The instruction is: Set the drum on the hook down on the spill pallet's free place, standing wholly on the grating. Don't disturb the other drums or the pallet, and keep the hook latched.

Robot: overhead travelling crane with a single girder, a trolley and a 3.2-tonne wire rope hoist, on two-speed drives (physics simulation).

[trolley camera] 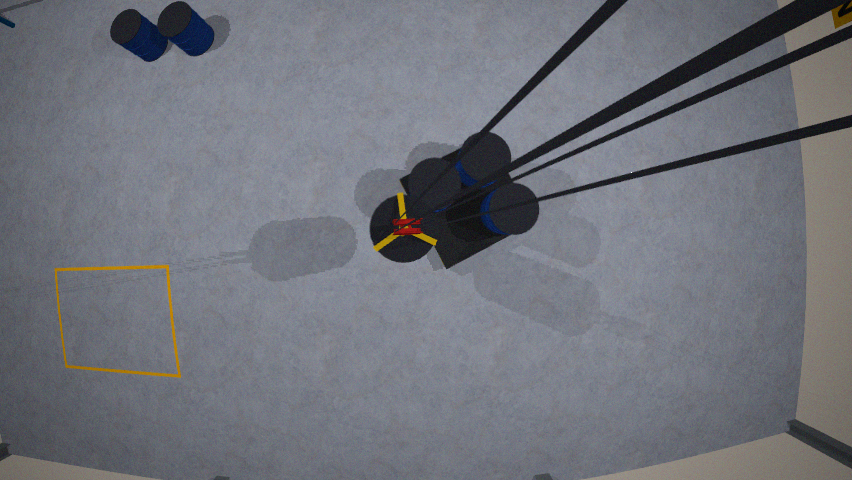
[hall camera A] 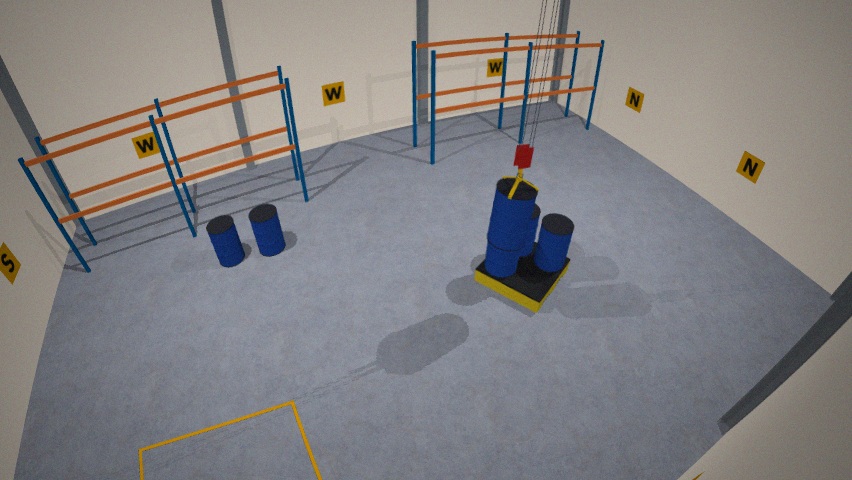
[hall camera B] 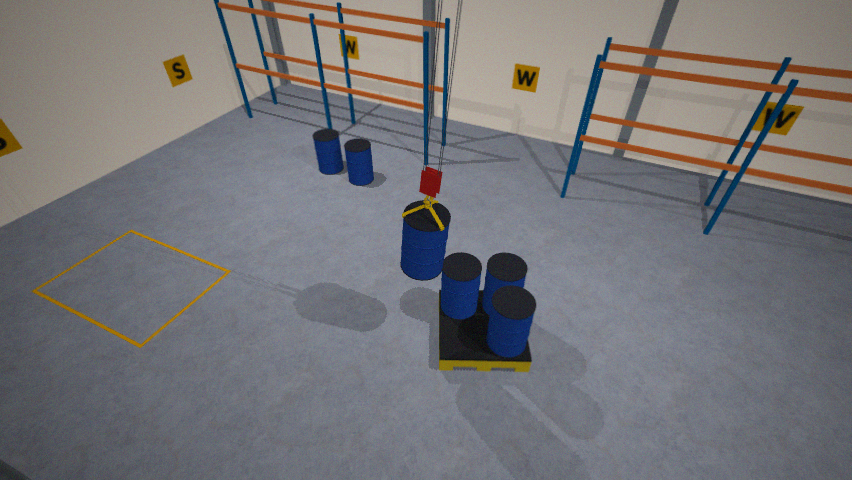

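The hanging blue drum (hall camera A: 511, 214) (hall camera B: 422, 253) (trolley camera: 386, 229) is upright in the air under the red hook block. My gripper (hall camera A: 518, 186) (hall camera B: 426, 208) (trolley camera: 407, 226), a yellow three-armed drum grab, is shut on its top. The spill pallet (hall camera A: 506, 291) (hall camera B: 453, 342) (trolley camera: 453, 253) carries three drums: one (hall camera B: 460, 289) (trolley camera: 434, 175) nearest the load, one (hall camera B: 506, 268) (trolley camera: 487, 153) behind, one (hall camera A: 554, 244) (hall camera B: 510, 324) (trolley camera: 513, 208) at the side. The free place is the front left corner in hall camera B. In the trolley view the load overlaps the pallet's left edge. The latch is too small to tell.
Two more blue drums (hall camera A: 225, 241) (hall camera B: 358, 162) (trolley camera: 186, 28) stand near a rack (hall camera A: 172, 171) (hall camera B: 318, 71). A second rack (hall camera A: 432, 107) (hall camera B: 581, 126) stands along the W wall. A yellow marked rectangle (hall camera A: 217, 425) (hall camera B: 180, 251) (trolley camera: 111, 268) lies on the floor.
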